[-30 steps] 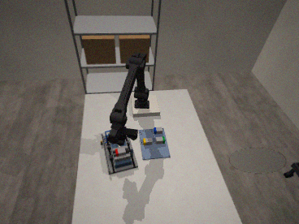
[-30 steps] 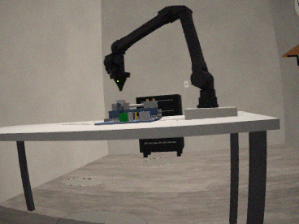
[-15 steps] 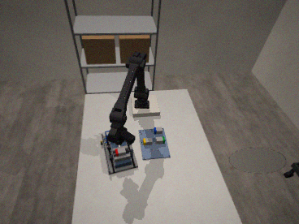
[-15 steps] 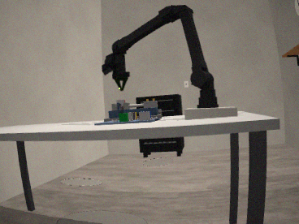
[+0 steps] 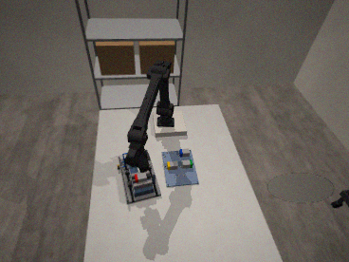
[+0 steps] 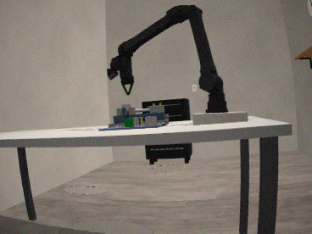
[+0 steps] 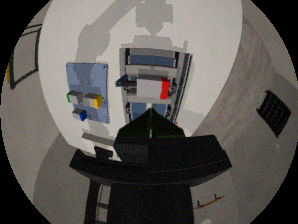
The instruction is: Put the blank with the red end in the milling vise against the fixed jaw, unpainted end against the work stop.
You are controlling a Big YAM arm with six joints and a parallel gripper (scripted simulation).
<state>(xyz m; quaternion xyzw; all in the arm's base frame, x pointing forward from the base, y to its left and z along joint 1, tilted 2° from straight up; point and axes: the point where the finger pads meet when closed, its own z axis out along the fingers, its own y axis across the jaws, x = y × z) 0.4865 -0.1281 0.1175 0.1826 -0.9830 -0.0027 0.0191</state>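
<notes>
The red-ended blank lies 20 mm ahead of my hand and 80 mm below it. From my hand the other things lie so: yellow-ended blank 120 mm behind, 180 mm to the left, 150 mm below; then green-ended blank 140 mm behind, 270 mm to the left, 150 mm below; then blue plate 130 mm behind, 220 mm to the left, 170 mm below.
</notes>
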